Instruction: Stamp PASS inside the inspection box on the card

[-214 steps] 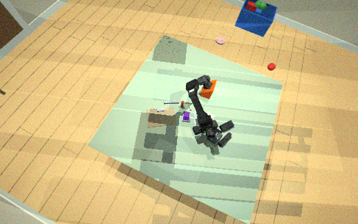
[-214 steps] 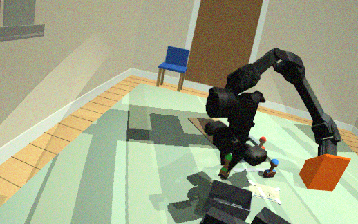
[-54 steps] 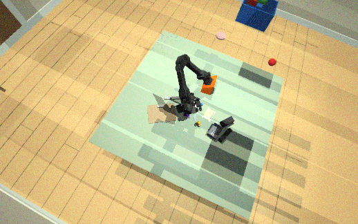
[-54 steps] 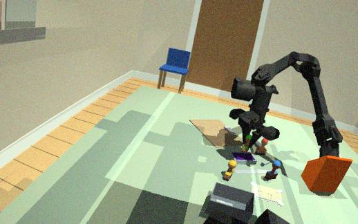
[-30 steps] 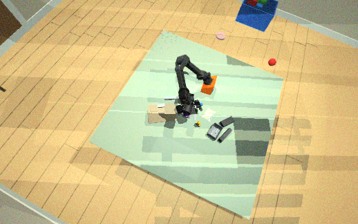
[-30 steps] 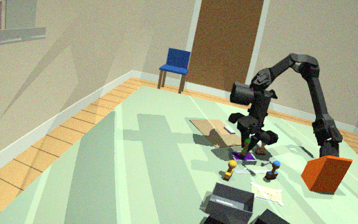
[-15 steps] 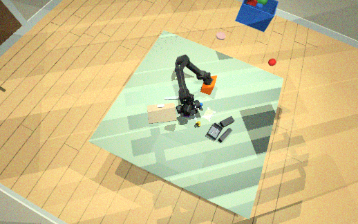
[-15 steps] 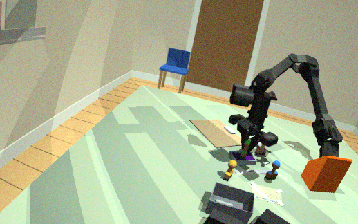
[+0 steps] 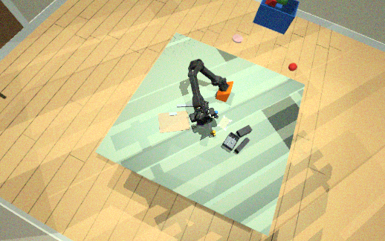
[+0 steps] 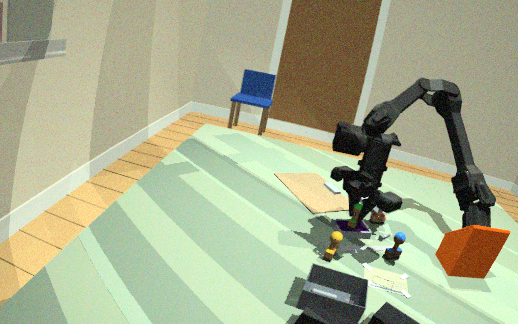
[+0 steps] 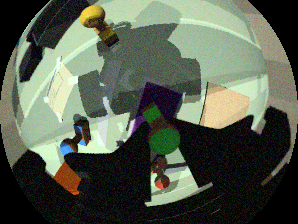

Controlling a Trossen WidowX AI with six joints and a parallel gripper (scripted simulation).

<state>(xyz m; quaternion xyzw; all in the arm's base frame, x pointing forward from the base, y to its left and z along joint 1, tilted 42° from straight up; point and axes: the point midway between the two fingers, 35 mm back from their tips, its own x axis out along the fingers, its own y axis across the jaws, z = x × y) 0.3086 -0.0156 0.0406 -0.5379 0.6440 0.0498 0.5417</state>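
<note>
The green-knobbed stamp lies right at my gripper tip. The rest, counted from my gripper tip: blue-knobbed stamp 100 mm behind, 70 mm to the left, 20 mm below; red-knobbed stamp 80 mm behind, 80 mm to the right, 20 mm below; purple ink pad 30 mm below.
</note>
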